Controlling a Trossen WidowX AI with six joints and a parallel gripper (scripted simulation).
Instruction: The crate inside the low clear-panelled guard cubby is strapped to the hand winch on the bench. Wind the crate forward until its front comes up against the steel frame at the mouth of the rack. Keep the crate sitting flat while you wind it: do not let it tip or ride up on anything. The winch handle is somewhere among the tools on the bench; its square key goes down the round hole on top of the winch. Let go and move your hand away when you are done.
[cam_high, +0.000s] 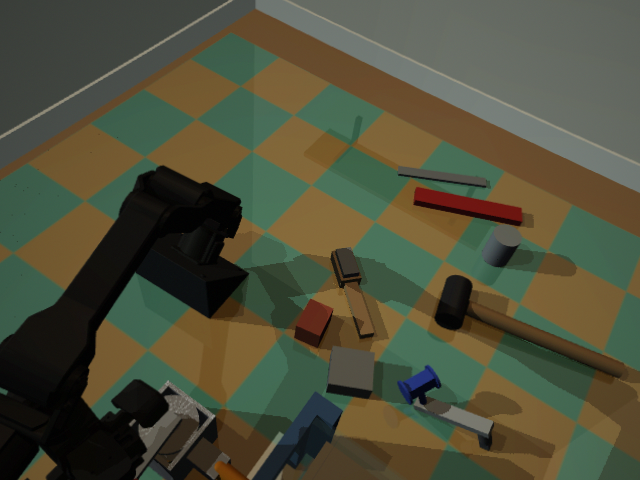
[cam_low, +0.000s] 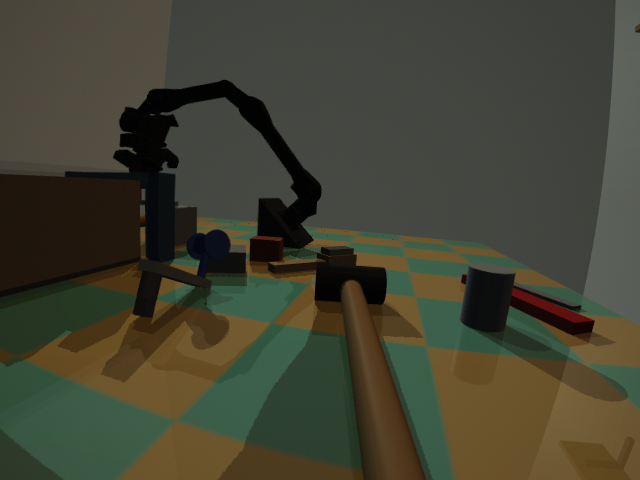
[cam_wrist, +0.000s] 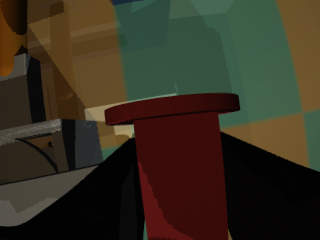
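My gripper tip is now 2 cm past the red-knobbed winch handle, 4 cm to the right of it and 3 cm above it. The rest, counted from my gripper tip: red cylindrical grip 2 cm behind; then grey block 13 cm ahead, 35 cm to the left, 11 cm below; then boxy winch 4 cm behind, 9 cm to the left, 10 cm below.
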